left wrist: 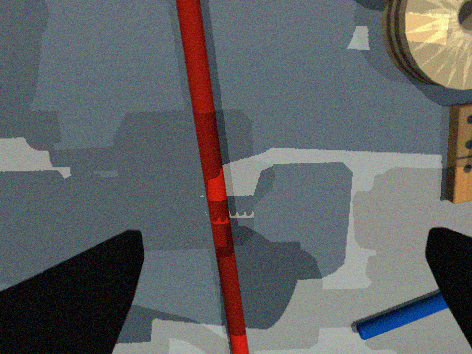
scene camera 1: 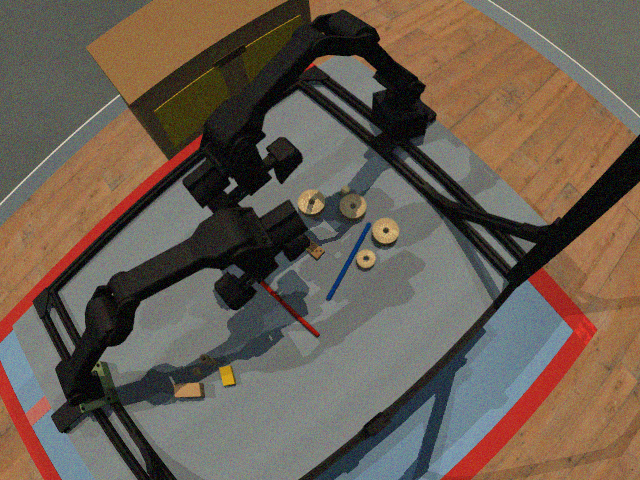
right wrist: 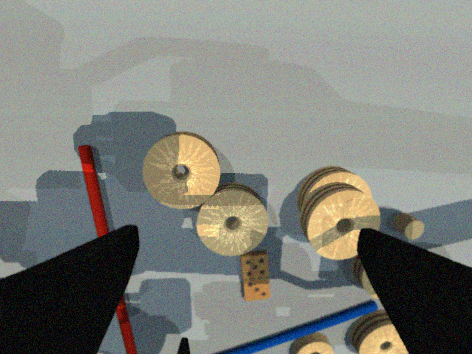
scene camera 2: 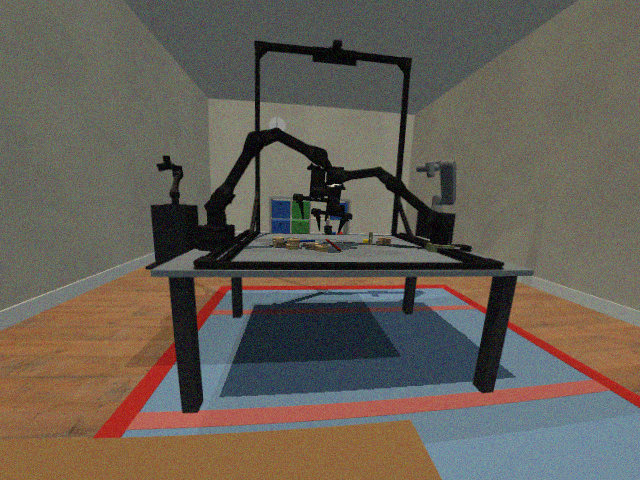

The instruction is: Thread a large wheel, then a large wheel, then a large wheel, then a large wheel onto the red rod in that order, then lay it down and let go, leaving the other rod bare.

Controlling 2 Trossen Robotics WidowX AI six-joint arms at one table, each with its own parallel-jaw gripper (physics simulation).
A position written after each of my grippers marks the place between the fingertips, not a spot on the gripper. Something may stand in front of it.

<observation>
My left gripper [scene camera 1: 272, 275] is open and holds nothing. Also in view: a red rod [left wrist: 191, 26]. My right gripper [scene camera 1: 262, 197] is open, with nothing in its grasp. Also in view: a domino tile [left wrist: 451, 176].
My left gripper shows as well in the left wrist view [left wrist: 284, 243]. My right gripper also shows in the right wrist view [right wrist: 250, 237].
</observation>
